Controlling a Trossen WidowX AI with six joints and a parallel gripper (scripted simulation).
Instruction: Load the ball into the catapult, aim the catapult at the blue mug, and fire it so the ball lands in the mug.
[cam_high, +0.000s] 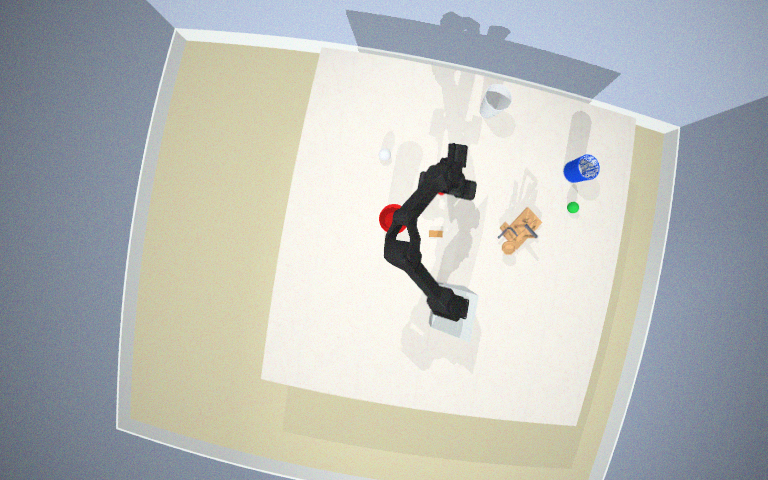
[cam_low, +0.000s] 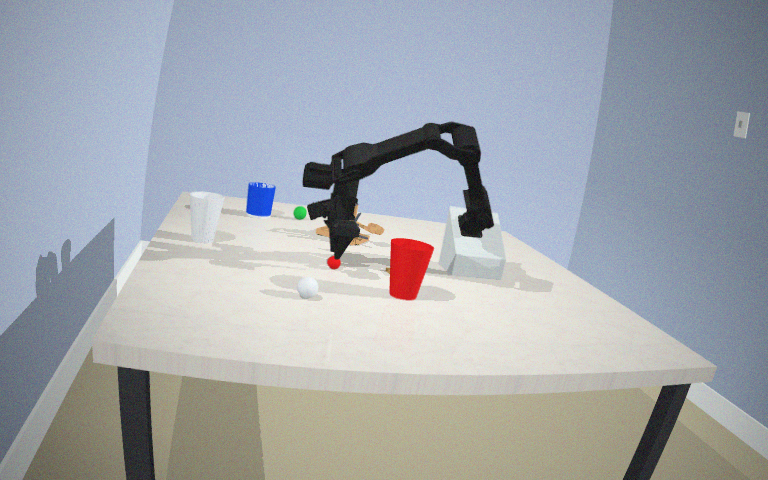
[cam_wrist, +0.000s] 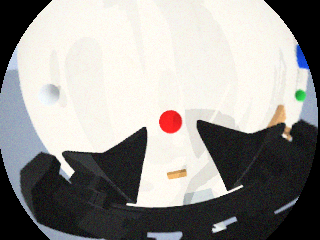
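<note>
The red ball is 2 cm below my gripper tip. Also, from my gripper tip: small tan block: 16 cm behind, 3 cm below; then red cup: 15 cm to the left, 13 cm behind; then white ball: 22 cm to the left, 10 cm ahead, 1 cm below.
</note>
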